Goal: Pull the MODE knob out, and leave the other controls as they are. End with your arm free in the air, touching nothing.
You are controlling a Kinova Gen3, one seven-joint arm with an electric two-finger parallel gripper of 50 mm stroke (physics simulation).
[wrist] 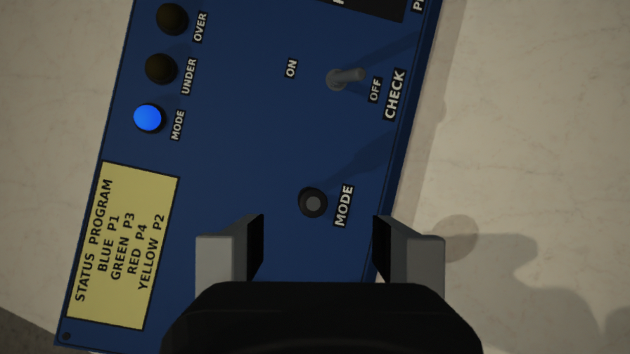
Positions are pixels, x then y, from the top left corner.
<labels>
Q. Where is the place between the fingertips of my gripper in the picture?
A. At 317, 238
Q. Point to a mode knob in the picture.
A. At 313, 203
</labels>
